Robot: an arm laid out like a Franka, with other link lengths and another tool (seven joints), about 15 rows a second.
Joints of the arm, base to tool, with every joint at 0 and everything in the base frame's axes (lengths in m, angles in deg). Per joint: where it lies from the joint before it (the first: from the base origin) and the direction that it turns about. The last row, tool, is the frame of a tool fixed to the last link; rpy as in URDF.
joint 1: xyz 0.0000 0.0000 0.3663 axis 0 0 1
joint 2: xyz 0.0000 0.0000 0.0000 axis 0 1 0
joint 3: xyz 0.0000 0.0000 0.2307 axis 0 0 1
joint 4: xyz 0.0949 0.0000 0.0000 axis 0 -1 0
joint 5: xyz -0.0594 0.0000 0.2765 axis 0 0 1
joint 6: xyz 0.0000 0.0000 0.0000 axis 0 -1 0
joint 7: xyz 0.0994 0.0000 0.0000 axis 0 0 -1
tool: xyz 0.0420 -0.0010 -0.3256 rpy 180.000 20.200 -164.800
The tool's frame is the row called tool.
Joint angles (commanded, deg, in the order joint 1, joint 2, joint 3, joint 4, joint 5, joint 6, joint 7), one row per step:
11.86, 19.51, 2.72, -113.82, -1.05, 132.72, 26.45
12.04, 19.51, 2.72, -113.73, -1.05, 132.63, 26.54
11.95, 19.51, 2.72, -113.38, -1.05, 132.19, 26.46
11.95, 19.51, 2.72, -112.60, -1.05, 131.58, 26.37
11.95, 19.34, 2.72, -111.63, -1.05, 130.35, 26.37
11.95, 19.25, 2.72, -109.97, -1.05, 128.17, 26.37
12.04, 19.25, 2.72, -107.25, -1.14, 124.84, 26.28
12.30, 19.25, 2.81, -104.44, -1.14, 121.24, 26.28
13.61, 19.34, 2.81, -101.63, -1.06, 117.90, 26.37
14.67, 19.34, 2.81, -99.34, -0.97, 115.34, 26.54
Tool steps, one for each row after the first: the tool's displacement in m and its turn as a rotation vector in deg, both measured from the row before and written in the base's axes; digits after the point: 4 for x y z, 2 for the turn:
-0.0002, 0.0016, 0.0004, 0.00, 0.00, 0.09
0.0006, -0.0007, 0.0013, -0.03, 0.09, -0.01
0.0029, 0.0007, 0.0037, 0.04, -0.17, 0.08
0.0017, 0.0002, 0.0052, -0.04, 0.08, -0.01
0.0013, 0.0000, 0.0069, -0.14, 0.41, -0.02
0.0023, 0.0007, 0.0108, -0.26, 0.56, 0.19
0.0002, 0.0031, 0.0111, -0.21, 0.76, 0.30
-0.0017, 0.0124, 0.0110, -0.14, 0.61, 1.13
-0.0009, 0.0103, 0.0102, -0.03, 0.27, 0.81

